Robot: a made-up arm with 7 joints. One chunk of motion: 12 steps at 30 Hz.
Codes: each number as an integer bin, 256 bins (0 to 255) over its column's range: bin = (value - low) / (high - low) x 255, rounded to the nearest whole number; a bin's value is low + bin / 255 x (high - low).
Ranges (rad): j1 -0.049..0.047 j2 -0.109..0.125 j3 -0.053..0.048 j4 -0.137..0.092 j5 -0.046..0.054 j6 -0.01..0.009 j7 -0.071..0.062
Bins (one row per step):
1: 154 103 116 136 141 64 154
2: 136 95 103 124 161 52 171
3: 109 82 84 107 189 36 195
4: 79 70 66 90 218 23 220
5: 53 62 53 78 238 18 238
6: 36 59 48 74 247 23 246
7: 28 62 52 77 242 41 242
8: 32 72 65 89 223 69 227
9: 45 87 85 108 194 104 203
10: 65 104 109 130 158 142 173
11: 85 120 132 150 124 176 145
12: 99 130 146 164 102 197 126
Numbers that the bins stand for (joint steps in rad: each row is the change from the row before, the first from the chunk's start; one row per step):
1: 0.00898 -0.01448 -0.00705 -0.01487 0.00929 -0.00523 0.00932
2: 0.00220 -0.02182 -0.01220 -0.02564 0.01714 -0.00613 0.01819
3: -0.00796 -0.03375 -0.01973 -0.04091 0.02812 -0.00732 0.03071
4: -0.01926 -0.04476 -0.02686 -0.05618 0.03949 -0.00829 0.04375
5: -0.02905 -0.05211 -0.03201 -0.06695 0.04733 -0.00866 0.05313
6: -0.03545 -0.05486 -0.03399 -0.07055 0.05086 -0.00829 0.05731
7: -0.03846 -0.05211 -0.03240 -0.06785 0.04890 -0.00695 0.05522
8: -0.03695 -0.04293 -0.02725 -0.05707 0.04145 -0.00486 0.04740
9: -0.03206 -0.02916 -0.01933 -0.04001 0.03008 -0.00225 0.03488
10: -0.02453 -0.01356 -0.00983 -0.02025 0.01596 0.00058 0.01923
11: -0.01700 0.00112 -0.00072 -0.00229 0.00263 0.00311 0.00463
12: -0.01173 0.01029 0.00483 0.01028 -0.00600 0.00468 -0.00528

